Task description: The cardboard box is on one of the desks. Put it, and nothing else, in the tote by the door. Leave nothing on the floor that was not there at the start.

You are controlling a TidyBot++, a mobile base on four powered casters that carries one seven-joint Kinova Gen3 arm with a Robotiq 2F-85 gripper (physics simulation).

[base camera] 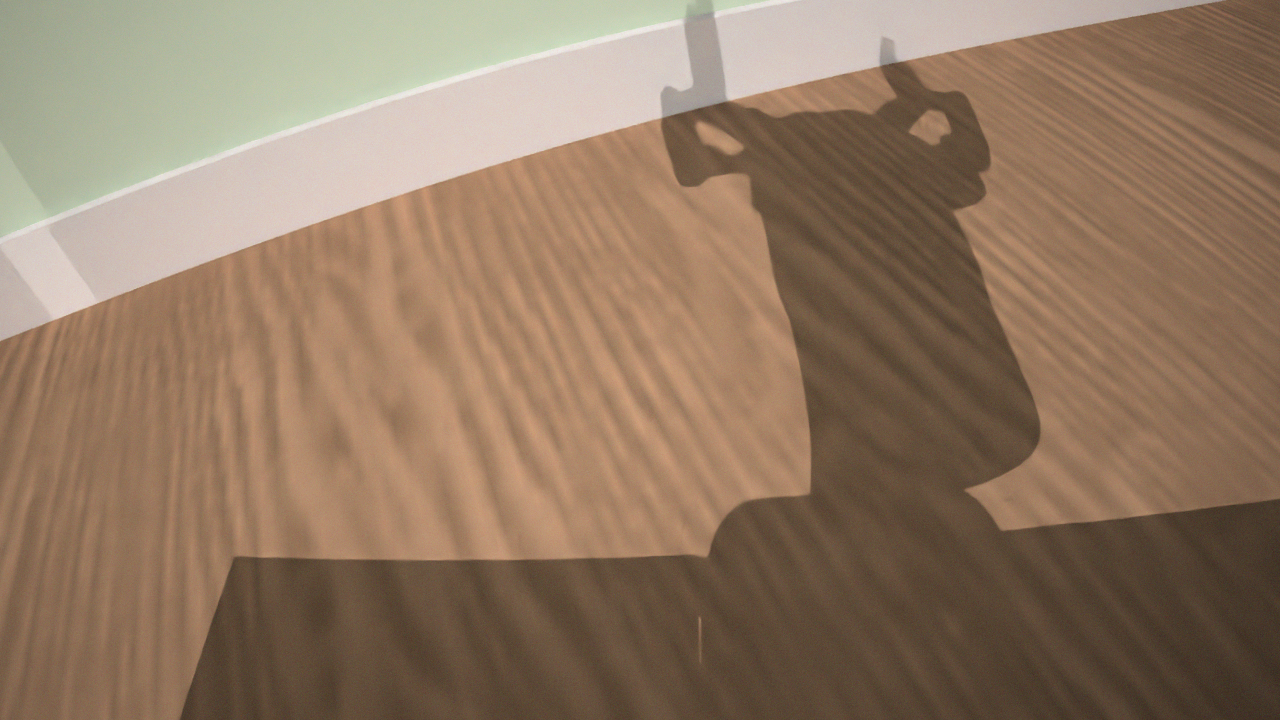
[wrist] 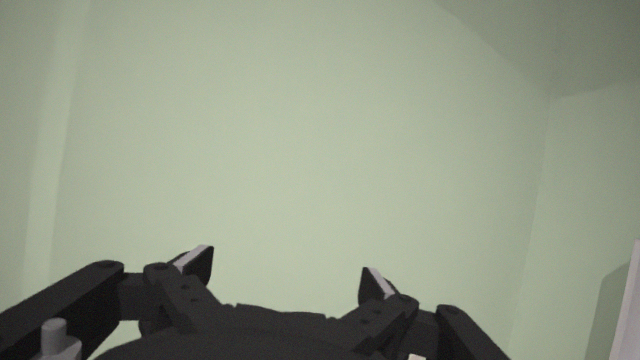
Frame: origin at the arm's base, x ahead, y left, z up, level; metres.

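Where they show: gripper, fingertip midpoint: (wrist: 287,273).
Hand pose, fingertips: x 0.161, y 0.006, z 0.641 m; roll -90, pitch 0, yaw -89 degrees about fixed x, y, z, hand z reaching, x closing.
Observation:
After its pixels a point has its place.
My gripper (wrist: 287,273) {x 0.161, y 0.007, z 0.641 m} is open and empty in the wrist view, its two dark fingers spread wide in front of a plain green wall. In the base camera view the shadow of the arm and its spread fingers falls over the floor and up onto the skirting board. The cardboard box, the desks, the tote and the door do not show in either view.
A green wall (base camera: 223,80) {x 0.647, y 0.361, z -0.249 m} (wrist: 310,150) {x 0.787, y 0.004, z 0.771 m} with a white skirting board (base camera: 358,161) {x 0.665, y 0.280, z -0.352 m} runs across the top of the base camera view, above the wooden floor (base camera: 501,358) {x 0.459, y 0.129, z -0.397 m}. At the right edge of the wrist view part of a white panel (wrist: 628,310) {x 0.698, y -1.069, z 0.435 m} shows, near a wall corner.

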